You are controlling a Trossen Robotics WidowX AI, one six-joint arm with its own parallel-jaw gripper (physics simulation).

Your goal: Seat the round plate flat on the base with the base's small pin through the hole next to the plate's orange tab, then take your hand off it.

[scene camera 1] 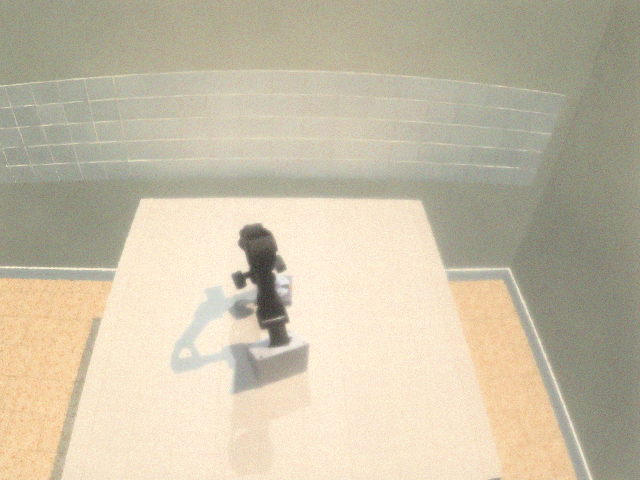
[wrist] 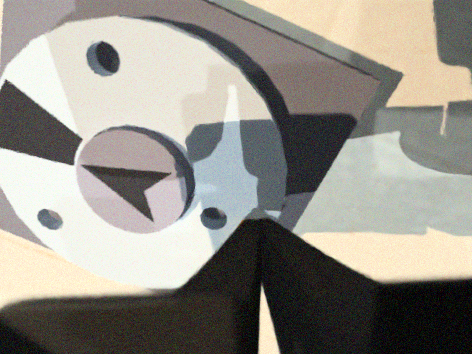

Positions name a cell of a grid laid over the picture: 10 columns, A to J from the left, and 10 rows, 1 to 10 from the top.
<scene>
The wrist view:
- my gripper: F7
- white round plate: D3
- square grey-mauve base: G3
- round centre boss: C6
</scene>
